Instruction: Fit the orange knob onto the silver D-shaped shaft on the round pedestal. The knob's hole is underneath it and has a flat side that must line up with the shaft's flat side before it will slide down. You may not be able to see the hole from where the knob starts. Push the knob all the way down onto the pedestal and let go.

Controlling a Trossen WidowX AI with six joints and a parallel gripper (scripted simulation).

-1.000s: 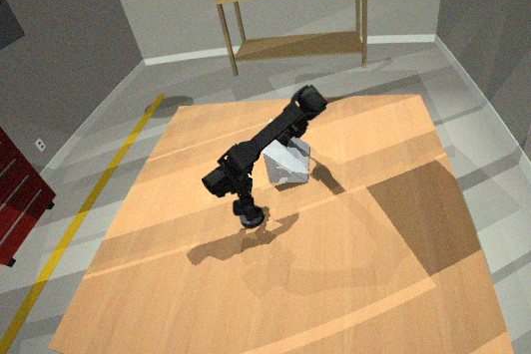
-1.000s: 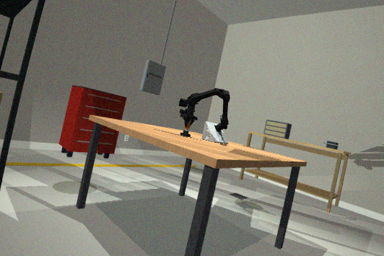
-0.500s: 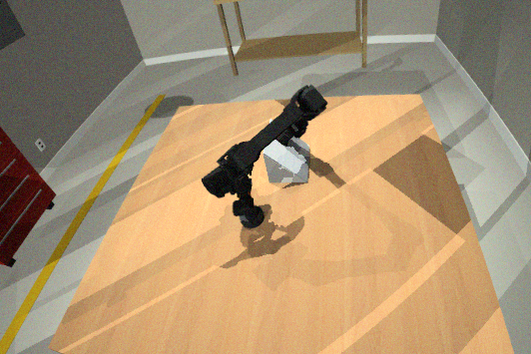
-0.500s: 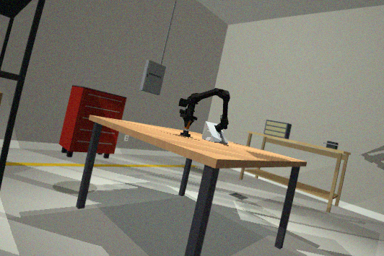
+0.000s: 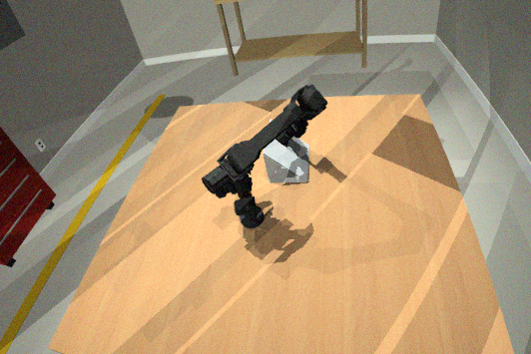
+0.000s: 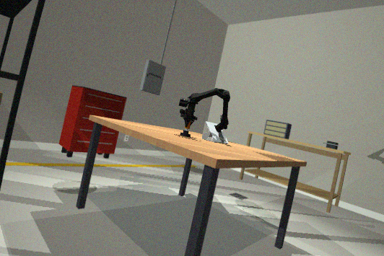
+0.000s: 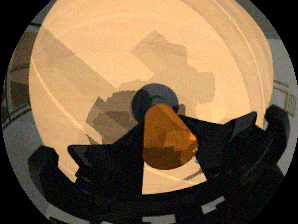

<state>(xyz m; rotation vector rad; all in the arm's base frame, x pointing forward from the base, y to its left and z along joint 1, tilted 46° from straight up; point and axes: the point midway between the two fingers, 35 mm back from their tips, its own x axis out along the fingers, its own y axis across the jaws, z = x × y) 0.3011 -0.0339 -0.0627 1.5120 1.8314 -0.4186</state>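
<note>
Right now my gripper tip is 3 cm below the orange knob. The rest, counted from my gripper tip: dark round pedestal: 4 cm below.
</note>
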